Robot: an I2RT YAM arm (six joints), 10 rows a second.
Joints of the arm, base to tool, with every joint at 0 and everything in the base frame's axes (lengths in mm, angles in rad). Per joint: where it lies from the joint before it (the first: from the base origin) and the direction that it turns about. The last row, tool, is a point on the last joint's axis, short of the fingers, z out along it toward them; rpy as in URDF.
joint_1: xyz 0 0 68 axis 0 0 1
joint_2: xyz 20 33.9 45.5 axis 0 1 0
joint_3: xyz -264 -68.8 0 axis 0 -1 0
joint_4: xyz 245 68.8 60 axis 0 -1 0
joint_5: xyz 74 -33.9 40.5 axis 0 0 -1
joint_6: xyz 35.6 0 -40.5 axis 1 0 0
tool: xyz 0 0 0 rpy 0 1.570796 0
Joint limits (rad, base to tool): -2.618..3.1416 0..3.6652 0..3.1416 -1.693..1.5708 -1.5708..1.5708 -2.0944..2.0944
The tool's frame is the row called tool.
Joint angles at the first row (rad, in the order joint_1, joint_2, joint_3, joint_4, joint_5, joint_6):
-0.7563, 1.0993, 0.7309, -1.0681, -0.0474, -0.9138
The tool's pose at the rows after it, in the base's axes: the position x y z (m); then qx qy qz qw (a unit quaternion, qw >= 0):
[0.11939 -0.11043 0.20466 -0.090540 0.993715 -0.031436 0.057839]
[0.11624 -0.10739 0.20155 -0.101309 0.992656 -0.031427 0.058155]
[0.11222 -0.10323 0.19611 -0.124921 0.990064 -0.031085 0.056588]
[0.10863 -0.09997 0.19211 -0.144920 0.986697 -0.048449 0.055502]
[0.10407 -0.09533 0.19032 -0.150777 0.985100 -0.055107 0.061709]
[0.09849 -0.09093 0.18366 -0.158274 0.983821 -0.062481 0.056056]
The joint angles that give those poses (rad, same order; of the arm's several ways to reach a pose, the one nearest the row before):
-0.7563, 1.0958, 0.7169, -1.0680, -0.0450, -0.9352
-0.7564, 1.0777, 0.6952, -1.0645, -0.0468, -0.9569
-0.7548, 1.0561, 0.6630, -1.0575, -0.0476, -1.0030
-0.7502, 1.0228, 0.6302, -1.0330, -0.0261, -1.0400
-0.7487, 0.9824, 0.6044, -1.0295, -0.0282, -1.0502
-0.7485, 0.9486, 0.5640, -1.0185, -0.0115, -1.0666

